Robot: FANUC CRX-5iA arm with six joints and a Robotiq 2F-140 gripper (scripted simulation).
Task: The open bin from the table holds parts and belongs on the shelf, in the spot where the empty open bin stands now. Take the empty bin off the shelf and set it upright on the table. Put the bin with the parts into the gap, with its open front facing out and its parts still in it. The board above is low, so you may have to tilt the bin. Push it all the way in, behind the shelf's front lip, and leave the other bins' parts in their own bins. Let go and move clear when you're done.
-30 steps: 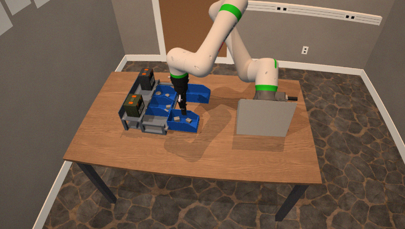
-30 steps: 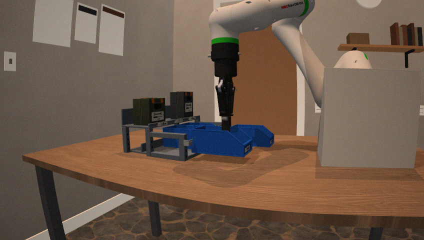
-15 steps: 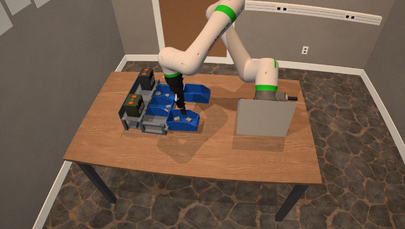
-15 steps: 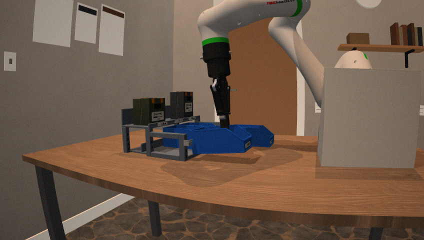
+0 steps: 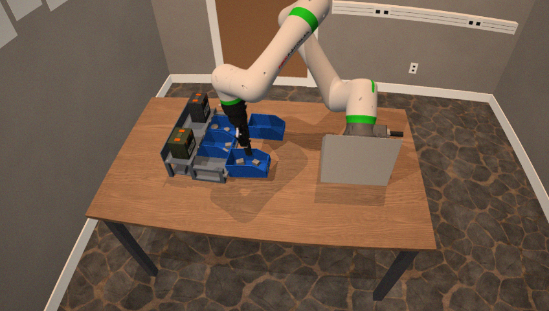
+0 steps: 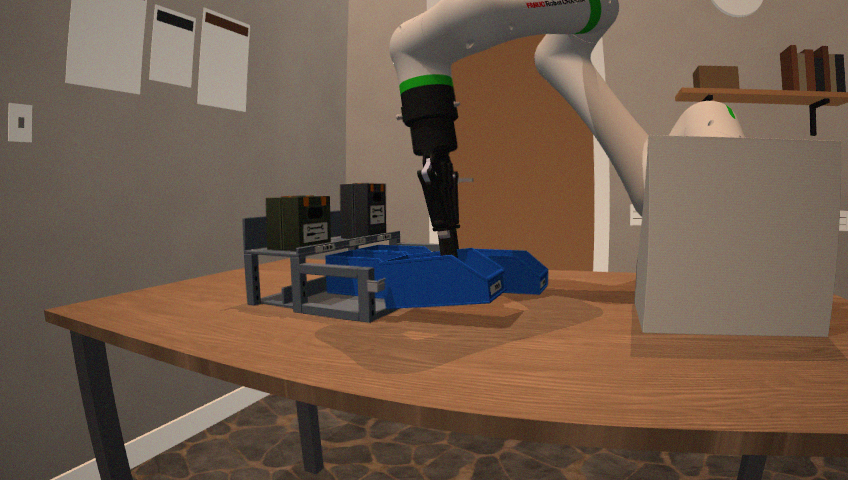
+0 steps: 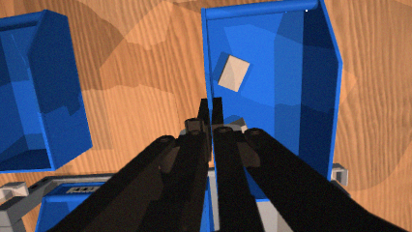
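Now: hand 60 mm above the tan part, 40 mm past it and 20 mm to the right of it. The rest, counted from my hand: black box (270 mm ahead, 190 mm to the right, 60 mm above); grey shelf (210 mm ahead, 70 mm to the right, 40 mm below).
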